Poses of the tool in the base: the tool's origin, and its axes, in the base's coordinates. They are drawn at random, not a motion.
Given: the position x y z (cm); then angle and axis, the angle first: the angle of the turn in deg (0 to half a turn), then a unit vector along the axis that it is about.
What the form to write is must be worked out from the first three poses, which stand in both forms.
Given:
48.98, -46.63, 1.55, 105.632, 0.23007, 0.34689, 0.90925
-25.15, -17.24, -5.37, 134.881, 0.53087, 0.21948, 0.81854
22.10, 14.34, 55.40, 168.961, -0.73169, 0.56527, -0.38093
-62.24, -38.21, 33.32, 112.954, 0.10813, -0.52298, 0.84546
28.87, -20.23, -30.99, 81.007, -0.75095, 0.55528, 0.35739
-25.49, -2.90, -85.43, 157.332, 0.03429, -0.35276, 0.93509
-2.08, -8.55, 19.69, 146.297, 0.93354, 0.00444, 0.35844
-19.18, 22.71, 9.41, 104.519, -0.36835, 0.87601, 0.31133
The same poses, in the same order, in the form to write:
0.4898, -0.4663, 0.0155, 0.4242, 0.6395, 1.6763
-0.2515, -0.1724, -0.0537, 1.2497, 0.5167, 1.9269
0.2210, 0.1434, 0.5540, -2.1577, 1.6669, -1.1233
-0.6224, -0.3821, 0.3332, 0.2132, -1.0310, 1.6668
0.2887, -0.2023, -0.3099, -1.0617, 0.7851, 0.5053
-0.2549, -0.0290, -0.8543, 0.0942, -0.9687, 2.5677
-0.0208, -0.0855, 0.1969, 2.3837, 0.0113, 0.9152
-0.1918, 0.2271, 0.0941, -0.6719, 1.5980, 0.5679

